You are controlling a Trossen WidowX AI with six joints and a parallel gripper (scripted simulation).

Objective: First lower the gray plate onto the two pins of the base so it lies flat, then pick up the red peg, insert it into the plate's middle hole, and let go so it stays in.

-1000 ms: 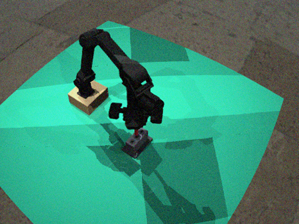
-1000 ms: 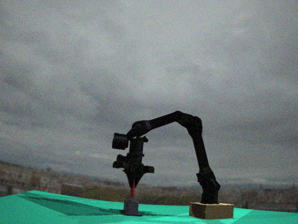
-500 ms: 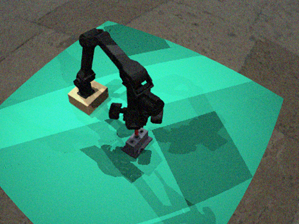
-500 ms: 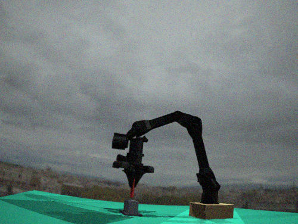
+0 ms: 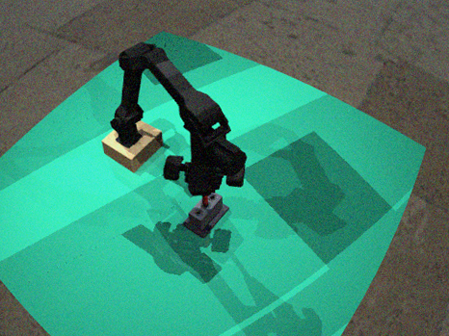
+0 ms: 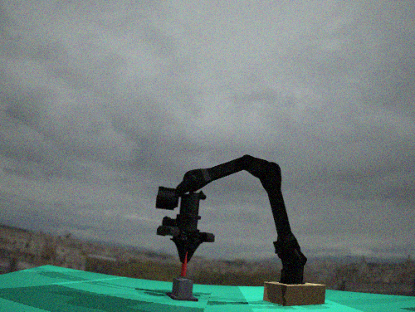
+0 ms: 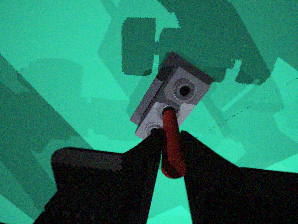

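Right now the gray plate is 6 cm below my gripper tip. The rest, counted from my gripper tip: base: 10 cm below; red peg: right at my gripper tip.
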